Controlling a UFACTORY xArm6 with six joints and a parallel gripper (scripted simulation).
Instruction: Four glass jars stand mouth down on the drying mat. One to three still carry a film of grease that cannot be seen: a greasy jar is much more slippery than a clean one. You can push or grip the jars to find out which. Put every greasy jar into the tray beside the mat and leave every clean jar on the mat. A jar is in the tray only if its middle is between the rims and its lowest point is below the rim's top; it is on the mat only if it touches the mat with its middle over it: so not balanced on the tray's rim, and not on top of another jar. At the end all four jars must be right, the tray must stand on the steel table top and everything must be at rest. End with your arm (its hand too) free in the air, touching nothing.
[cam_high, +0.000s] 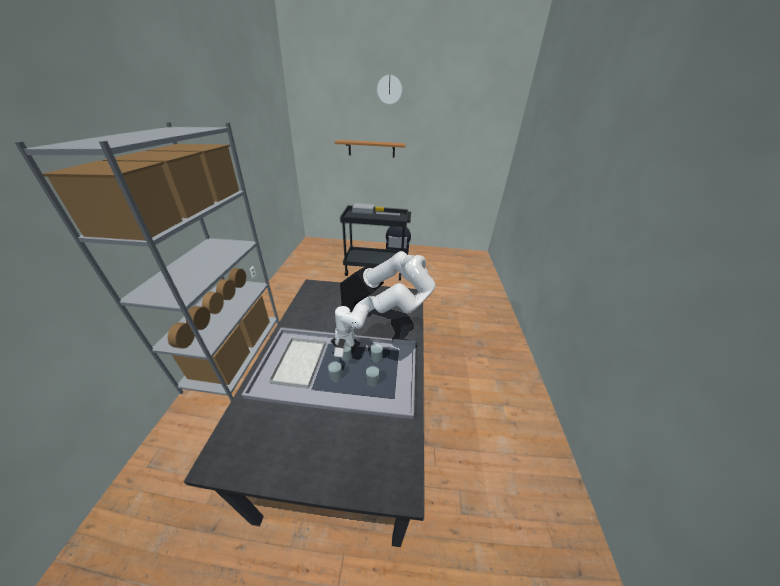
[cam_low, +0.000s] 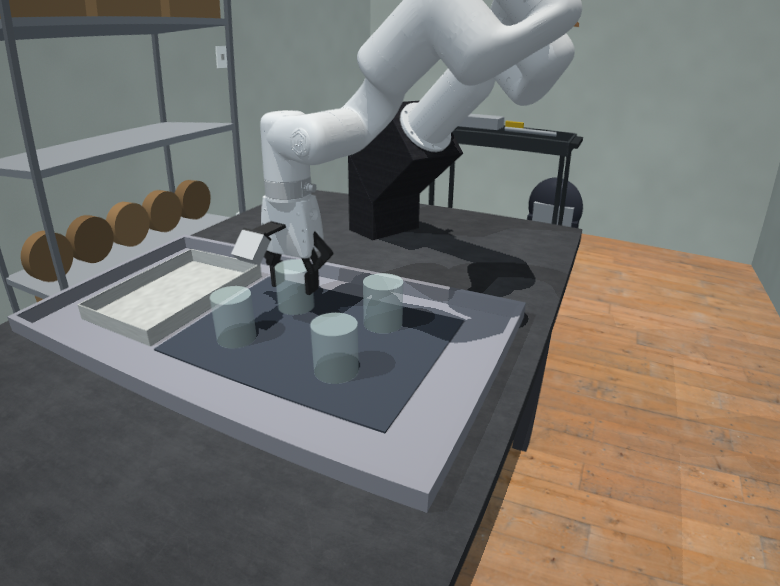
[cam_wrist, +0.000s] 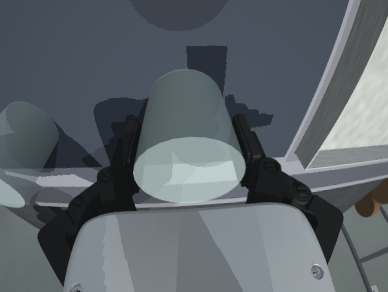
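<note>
Right now my hand is 13 cm short of the tray, 21 cm to the left of it and 5 cm above it. Also, from my hand: rimmed steel top 9 cm ahead, 6 cm below; then dark drying mat 5 cm ahead, 10 cm to the left, 5 cm below.
</note>
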